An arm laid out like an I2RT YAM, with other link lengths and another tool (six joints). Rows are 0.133 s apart.
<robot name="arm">
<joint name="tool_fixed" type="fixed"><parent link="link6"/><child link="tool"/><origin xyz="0.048 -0.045 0.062" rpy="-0.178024 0 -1.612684"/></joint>
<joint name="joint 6" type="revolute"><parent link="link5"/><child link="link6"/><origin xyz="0.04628 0 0.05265" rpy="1.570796 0 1.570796"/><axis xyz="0 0 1"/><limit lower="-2.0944" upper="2.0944"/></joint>
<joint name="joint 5" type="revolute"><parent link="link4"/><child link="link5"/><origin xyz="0.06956 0.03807 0.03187" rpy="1.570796 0 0"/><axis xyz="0 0 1"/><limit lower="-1.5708" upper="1.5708"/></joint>
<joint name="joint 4" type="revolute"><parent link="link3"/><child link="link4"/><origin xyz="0.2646 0.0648 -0.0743" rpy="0 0 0"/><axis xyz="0 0 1"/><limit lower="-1.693" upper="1.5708"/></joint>
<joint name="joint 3" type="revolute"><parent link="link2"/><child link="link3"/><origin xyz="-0.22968 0 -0.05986" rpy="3.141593 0 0"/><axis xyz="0 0 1"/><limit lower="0" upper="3.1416"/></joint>
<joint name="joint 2" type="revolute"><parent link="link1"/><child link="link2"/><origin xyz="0.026 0.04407 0.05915" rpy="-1.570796 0 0"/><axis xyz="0 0 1"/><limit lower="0" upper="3.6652"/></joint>
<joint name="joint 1" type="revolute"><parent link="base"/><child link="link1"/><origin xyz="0 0 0.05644" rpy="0 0 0"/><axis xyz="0 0 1"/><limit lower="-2.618" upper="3.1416"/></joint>
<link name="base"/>
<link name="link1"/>
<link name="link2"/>
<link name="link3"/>
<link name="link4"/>
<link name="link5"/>
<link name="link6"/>
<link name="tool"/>
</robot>
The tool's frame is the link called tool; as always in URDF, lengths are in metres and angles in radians.
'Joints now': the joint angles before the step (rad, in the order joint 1, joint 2, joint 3, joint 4, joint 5, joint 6). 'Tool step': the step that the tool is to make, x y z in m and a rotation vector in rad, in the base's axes. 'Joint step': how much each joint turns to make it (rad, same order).
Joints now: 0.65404 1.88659 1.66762 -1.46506 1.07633 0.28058
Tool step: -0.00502 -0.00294 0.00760 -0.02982 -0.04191 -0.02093
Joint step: 0.00382 0.00002 0.00002 -0.04616 0.04540 0.06867
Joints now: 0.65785 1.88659 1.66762 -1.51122 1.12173 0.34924
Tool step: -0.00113 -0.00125 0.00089 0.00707 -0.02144 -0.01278
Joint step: 0.00001 0.00231 0.00003 -0.00534 0.00534 0.03205
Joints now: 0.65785 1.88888 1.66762 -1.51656 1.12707 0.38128
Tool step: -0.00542 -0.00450 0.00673 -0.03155 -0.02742 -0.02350
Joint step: 0.00000 0.00113 0.00000 -0.06561 0.03624 0.07590
